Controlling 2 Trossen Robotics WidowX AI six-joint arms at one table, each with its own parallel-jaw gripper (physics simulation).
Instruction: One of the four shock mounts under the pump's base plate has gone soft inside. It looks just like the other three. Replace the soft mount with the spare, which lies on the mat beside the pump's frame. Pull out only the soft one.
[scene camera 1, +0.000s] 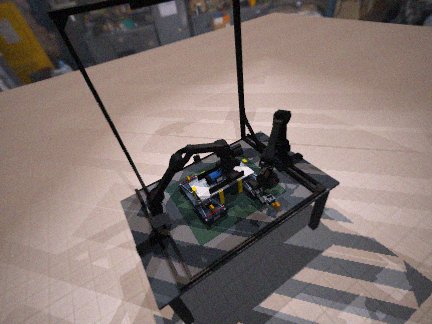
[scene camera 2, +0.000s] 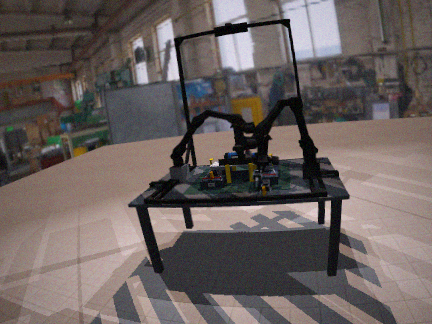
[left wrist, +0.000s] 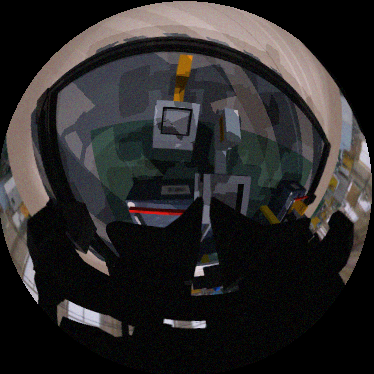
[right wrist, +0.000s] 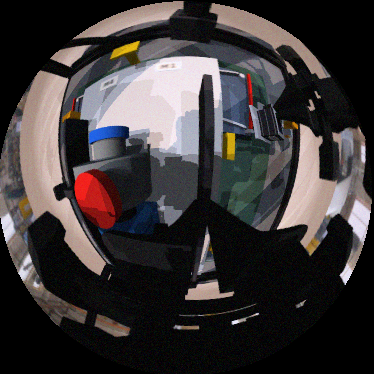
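My left gripper (left wrist: 204, 201) (scene camera 1: 266, 179) is shut on a grey, square-framed shock mount (left wrist: 246, 190) (right wrist: 256, 122), held above the mat at the frame's right side in scene camera 1. Another grey mount (left wrist: 172, 142) with an orange pull handle (left wrist: 183, 67) (scene camera 1: 276, 205) (scene camera 2: 264, 190) lies near the table's front edge. I cannot tell which is the spare. A red bar (left wrist: 157, 211) (right wrist: 249, 100) runs along the nearer blue-grey bay (left wrist: 165, 220) (right wrist: 235, 102). My right gripper (right wrist: 201, 203) is shut on the black bar (right wrist: 206, 135) along the white base plate (right wrist: 170, 90) (scene camera 1: 201, 191).
The pump, with a red disc (right wrist: 95, 199) and blue cap (right wrist: 108, 134), stands on the plate. Yellow posts (scene camera 1: 222, 196) (scene camera 1: 240, 186) stand at the plate's front side. Another bay (scene camera 1: 214, 215) (scene camera 2: 211, 184) lies at the left end. The green mat (scene camera 1: 202, 234) spreads beneath the frame.
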